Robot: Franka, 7 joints.
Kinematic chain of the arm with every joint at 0, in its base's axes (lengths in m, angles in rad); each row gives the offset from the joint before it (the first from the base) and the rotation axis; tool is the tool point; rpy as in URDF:
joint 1: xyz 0 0 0.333 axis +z
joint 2: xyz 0 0 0 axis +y
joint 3: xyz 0 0 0.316 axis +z
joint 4: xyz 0.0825 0 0 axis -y
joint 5: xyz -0.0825 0 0.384 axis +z
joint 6: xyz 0 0 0 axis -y
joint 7: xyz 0.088 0 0 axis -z
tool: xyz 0 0 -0.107 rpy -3.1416 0 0
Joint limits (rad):
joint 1: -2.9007..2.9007
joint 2: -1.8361..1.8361
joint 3: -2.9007..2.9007
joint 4: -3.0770..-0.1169
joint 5: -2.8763..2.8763
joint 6: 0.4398..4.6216
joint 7: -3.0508..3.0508
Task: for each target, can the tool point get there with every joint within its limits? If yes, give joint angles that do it. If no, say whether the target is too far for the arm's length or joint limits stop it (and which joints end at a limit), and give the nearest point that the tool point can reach.
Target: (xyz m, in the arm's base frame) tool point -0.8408 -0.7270 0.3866
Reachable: no: too far | nearest point -0.6482 -0.5605 0.3743 | short by 0.255 m
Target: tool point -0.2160 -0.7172 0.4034
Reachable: yes | joints -2.1777 1.0807 0.4062 -0.6587 -2.2016 3.6668 0.7202
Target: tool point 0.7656 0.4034 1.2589
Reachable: no: too far | nearest point 0.5183 0.2731 0.9598 | short by 0.409 m
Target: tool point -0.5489 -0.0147 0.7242
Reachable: yes | joints 2.0827 0.1493 1.1129 -1.2577 0.3355 1.3922 -0.0043
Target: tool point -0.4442 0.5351 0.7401
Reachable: yes | joints -1.5860 -0.8766 -1.4479 -1.0453 1.1250 3.1516 2.0103
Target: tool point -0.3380 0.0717 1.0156
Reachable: yes | joints 0.9183 0.3067 2.2811 -0.9217 0.6331 1.6337 0.6865
